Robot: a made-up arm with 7 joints.
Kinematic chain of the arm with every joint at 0, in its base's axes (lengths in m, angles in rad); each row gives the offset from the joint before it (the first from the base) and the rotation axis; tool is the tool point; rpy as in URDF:
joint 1: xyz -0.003 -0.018 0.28 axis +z
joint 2: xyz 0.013 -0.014 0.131 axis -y
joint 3: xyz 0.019 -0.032 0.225 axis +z
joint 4: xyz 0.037 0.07 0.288 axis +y
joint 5: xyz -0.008 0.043 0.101 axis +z
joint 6: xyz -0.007 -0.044 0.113 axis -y
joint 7: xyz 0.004 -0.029 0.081 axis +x
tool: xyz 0.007 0.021 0.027 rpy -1.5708 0 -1.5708
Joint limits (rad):
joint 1: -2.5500..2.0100
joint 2: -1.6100..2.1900
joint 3: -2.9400..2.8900
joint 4: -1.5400..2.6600
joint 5: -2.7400..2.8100
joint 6: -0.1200..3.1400
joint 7: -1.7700..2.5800
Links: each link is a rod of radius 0.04 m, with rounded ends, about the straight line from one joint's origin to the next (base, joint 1, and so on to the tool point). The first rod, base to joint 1, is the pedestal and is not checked.
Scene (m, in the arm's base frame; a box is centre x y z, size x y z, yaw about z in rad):
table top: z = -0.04
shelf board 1: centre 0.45 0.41 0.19 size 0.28 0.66 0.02 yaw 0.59
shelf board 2: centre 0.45 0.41 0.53 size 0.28 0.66 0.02 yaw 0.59
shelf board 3: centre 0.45 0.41 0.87 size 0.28 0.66 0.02 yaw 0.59
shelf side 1: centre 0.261 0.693 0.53 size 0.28 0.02 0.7 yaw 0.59
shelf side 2: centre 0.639 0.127 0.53 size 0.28 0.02 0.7 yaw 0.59
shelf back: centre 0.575 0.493 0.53 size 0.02 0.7 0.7 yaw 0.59
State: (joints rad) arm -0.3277 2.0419 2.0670 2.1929 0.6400 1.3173 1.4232
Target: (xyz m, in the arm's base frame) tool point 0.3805 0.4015 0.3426
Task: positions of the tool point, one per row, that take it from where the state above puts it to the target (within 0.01 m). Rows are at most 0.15 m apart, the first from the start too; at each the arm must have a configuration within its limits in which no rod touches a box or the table.
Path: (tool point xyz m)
1: -0.1692 0.3454 0.1780
2: -0.0874 0.4109 0.2016
3: 0.0157 0.4551 0.2300
4: 0.1340 0.4710 0.2632
5: 0.2590 0.4539 0.3008
6: 0.3805 0.4015 0.3426

